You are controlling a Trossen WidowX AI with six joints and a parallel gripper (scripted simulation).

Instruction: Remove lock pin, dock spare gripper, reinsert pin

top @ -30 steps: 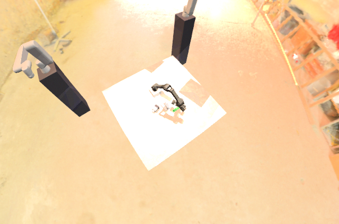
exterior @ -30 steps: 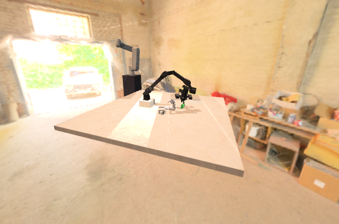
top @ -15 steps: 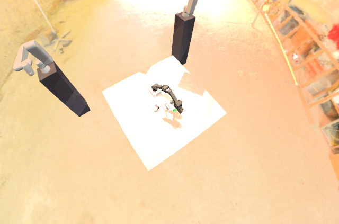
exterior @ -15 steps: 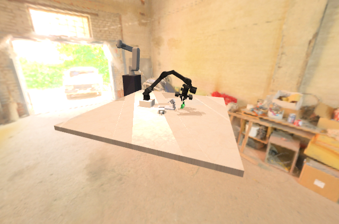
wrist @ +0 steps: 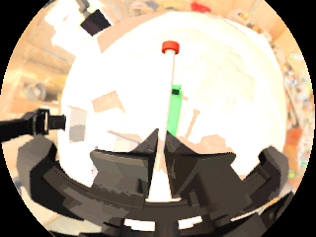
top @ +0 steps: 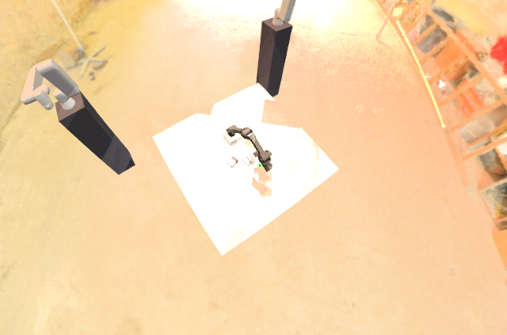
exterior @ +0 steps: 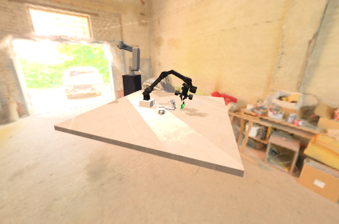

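Right now the green strip is 1 cm ahead of my gripper tip, 2 cm to the left of it and 5 cm below it. The rest, counted from my gripper tip: grey mount 9 cm behind, 9 cm to the right, 2 cm below; spare gripper 15 cm behind, 23 cm to the right, 5 cm below.
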